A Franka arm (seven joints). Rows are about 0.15 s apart.
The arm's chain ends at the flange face. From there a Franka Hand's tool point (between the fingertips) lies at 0.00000 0.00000 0.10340 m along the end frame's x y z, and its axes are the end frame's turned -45 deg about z.
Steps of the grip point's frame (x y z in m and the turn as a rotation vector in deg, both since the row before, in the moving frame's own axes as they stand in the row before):
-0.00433 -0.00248 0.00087 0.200 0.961 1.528
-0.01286 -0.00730 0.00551 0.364 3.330 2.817
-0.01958 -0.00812 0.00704 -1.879 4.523 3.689
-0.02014 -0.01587 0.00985 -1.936 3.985 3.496
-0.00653 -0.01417 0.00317 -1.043 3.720 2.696
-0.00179 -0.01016 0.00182 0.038 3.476 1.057
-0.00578 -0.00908 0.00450 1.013 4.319 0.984
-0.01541 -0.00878 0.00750 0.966 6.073 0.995
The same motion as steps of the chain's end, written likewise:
-0.00581 0.00278 0.00089 0.821 0.538 1.528
-0.01815 0.00855 0.00569 2.612 2.097 2.817
-0.02785 0.01121 0.00742 1.870 4.527 3.689
-0.03309 0.00540 0.01016 1.449 4.187 3.496
-0.02079 -0.00213 0.00340 1.893 3.368 2.696
-0.01288 -0.00148 0.00201 2.485 2.431 1.057
-0.01478 0.00443 0.00481 3.770 2.338 0.984
-0.02369 0.01360 0.00809 4.977 3.611 0.995

